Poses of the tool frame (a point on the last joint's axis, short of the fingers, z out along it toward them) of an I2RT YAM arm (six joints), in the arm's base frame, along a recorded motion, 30 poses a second.
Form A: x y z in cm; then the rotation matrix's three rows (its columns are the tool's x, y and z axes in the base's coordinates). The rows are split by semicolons.
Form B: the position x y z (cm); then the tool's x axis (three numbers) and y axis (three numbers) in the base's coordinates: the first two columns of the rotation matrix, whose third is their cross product. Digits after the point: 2 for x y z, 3 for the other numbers.
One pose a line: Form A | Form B
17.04 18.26 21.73; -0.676 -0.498 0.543; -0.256 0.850 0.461; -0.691 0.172 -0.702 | 17.04 18.26 21.73 -0.676 -0.256 -0.691 -0.498 0.850 0.172
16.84 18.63 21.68; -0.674 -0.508 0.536; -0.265 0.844 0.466; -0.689 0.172 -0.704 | 16.84 18.63 21.68 -0.674 -0.265 -0.689 -0.508 0.844 0.172
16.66 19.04 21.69; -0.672 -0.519 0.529; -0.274 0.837 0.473; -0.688 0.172 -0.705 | 16.66 19.04 21.69 -0.672 -0.274 -0.688 -0.519 0.837 0.172
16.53 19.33 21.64; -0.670 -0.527 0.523; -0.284 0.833 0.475; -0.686 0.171 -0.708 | 16.53 19.33 21.64 -0.670 -0.284 -0.686 -0.527 0.833 0.171
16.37 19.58 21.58; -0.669 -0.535 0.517; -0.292 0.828 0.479; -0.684 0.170 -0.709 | 16.37 19.58 21.58 -0.669 -0.292 -0.684 -0.535 0.828 0.170
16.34 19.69 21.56; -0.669 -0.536 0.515; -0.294 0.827 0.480; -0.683 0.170 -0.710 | 16.34 19.69 21.56 -0.669 -0.294 -0.683 -0.536 0.827 0.170
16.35 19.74 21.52; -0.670 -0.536 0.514; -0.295 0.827 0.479; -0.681 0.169 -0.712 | 16.35 19.74 21.52 -0.670 -0.295 -0.681 -0.536 0.827 0.169
